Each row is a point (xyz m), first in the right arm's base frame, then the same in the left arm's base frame.
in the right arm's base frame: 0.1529 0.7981 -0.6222
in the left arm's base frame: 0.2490 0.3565 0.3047
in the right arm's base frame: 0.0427 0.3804 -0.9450
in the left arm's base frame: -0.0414 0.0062 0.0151
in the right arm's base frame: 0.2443 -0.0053 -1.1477
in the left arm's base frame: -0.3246 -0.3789 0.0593
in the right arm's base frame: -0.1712 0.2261 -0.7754
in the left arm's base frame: -0.2553 0.1955 -0.1142
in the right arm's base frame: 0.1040 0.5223 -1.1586
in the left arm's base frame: 0.1673 -0.1527 -0.0119
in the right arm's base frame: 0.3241 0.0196 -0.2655
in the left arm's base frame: -0.5933 0.3206 0.5325
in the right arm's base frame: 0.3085 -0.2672 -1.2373
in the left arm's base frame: -0.5372 -0.5671 0.0468
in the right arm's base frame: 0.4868 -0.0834 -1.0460
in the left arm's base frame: -0.4187 -0.4324 0.3114
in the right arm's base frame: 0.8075 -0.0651 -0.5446
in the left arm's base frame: -0.5522 -0.1609 0.8243
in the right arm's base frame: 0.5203 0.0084 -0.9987
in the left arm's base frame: -0.3464 -0.3792 0.3725
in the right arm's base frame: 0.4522 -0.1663 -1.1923
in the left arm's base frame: -0.4494 -0.5639 0.2054
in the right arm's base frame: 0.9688 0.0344 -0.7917
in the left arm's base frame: -0.3666 -0.4075 0.8660
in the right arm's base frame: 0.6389 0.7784 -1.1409
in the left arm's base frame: 0.4319 -0.3031 0.4974
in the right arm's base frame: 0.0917 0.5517 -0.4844
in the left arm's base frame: -0.0324 0.4191 0.2860
